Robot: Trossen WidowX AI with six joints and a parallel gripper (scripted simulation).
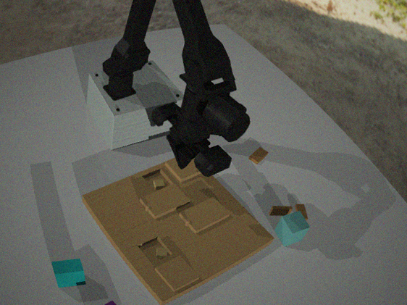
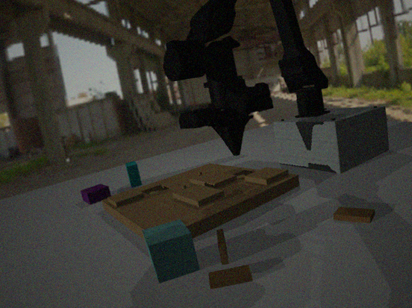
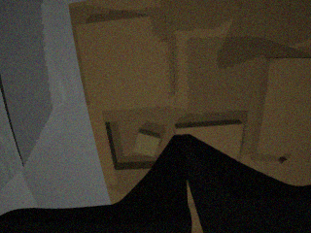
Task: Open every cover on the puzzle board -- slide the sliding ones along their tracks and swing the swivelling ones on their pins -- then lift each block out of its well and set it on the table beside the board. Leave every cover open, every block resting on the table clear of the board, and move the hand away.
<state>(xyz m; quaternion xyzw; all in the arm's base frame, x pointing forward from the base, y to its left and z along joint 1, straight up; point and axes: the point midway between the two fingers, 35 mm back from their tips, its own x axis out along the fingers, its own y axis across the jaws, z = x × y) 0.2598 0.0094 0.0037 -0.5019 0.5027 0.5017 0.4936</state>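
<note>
Now: the tan puzzle board 80 mm ahead of my gripper tip, 50 mm to the right of it and 50 mm below it. From my gripper tip the other things lie so: teal block (340 mm to the right, 100 mm ahead, 50 mm below); brown slab (250 mm to the left, 70 mm below); teal cube (230 mm ahead, 140 mm to the left, 50 mm below).
</note>
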